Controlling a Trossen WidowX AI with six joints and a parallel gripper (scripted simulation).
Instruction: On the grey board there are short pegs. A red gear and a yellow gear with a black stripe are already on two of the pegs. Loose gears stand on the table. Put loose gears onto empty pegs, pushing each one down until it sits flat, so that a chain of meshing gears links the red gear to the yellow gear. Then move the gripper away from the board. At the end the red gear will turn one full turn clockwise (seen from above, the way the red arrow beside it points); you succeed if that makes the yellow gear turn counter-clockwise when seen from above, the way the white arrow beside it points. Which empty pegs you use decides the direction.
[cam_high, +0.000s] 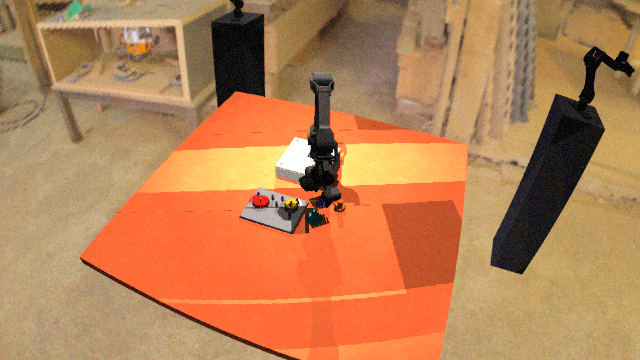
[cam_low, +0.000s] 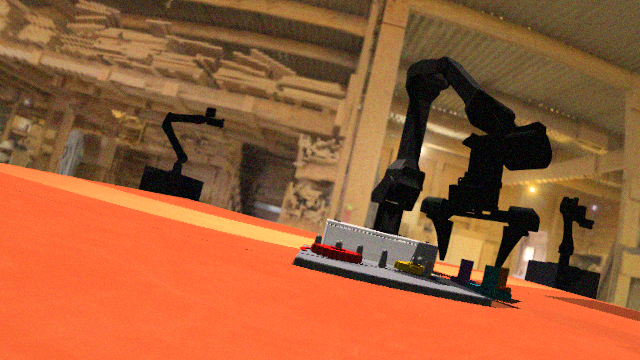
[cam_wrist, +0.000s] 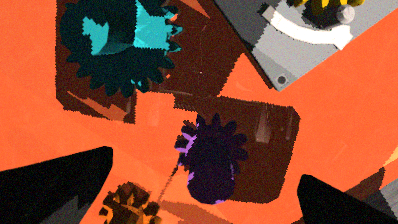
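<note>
Right now the purple gear is 10 mm below my gripper tip. Round my gripper tip: yellow gear 100 mm to the right, 50 mm ahead, 10 mm below; orange gear 70 mm to the left, 10 mm below, 10 mm behind; cyan gear 80 mm ahead, 10 mm below.
</note>
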